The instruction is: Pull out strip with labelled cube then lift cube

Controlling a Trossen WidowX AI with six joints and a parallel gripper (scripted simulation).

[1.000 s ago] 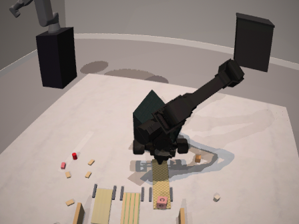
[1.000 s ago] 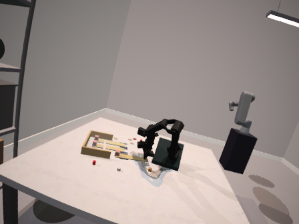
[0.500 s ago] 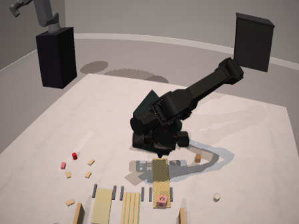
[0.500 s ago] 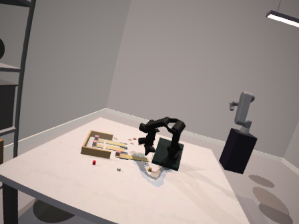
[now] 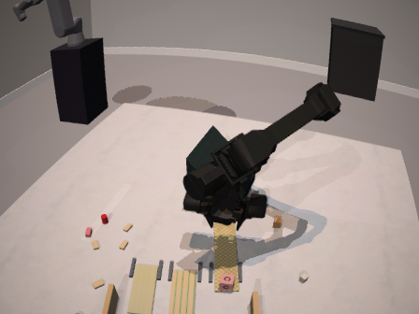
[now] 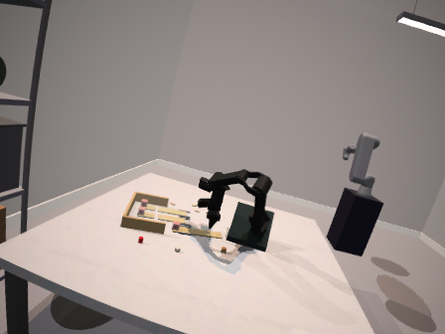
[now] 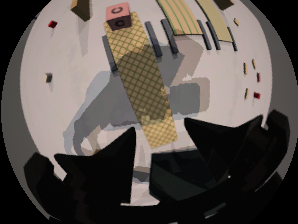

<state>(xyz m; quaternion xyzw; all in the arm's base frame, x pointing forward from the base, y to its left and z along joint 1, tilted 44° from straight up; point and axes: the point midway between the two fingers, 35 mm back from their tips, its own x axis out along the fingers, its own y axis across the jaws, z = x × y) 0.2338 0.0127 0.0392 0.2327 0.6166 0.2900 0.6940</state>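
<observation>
My gripper tip is now 50 mm short of the tan woven strip, 40 mm above it and 20 mm to the right of it. Round my gripper tip: pink block: 350 mm to the right, 100 mm ahead, 40 mm below; tan block: 240 mm to the right, 100 mm ahead, 40 mm below.
</observation>
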